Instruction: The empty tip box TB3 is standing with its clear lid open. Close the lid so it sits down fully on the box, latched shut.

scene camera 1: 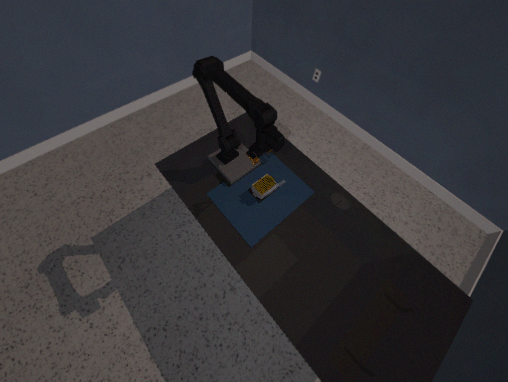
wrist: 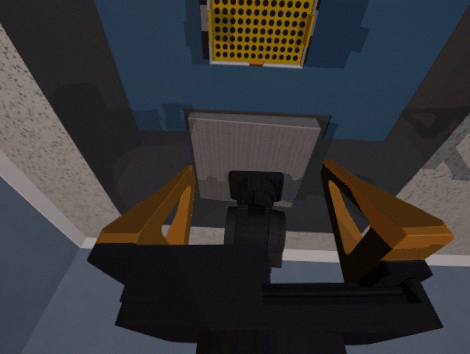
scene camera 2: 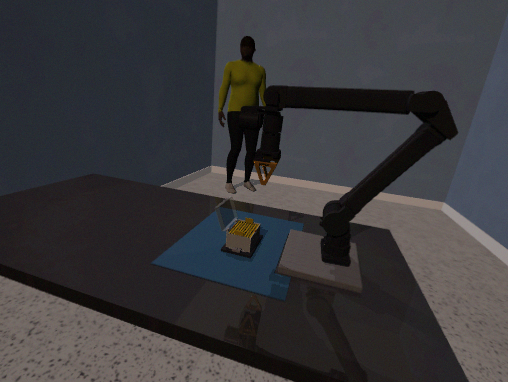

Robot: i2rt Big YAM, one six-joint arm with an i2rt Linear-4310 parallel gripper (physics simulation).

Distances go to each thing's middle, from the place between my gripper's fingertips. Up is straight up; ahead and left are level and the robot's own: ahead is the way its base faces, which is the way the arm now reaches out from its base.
Right now the yellow perforated rack (wrist: 280, 39) is 180 mm below my hand, 60 mm ahead of it and 10 mm to the right of it.
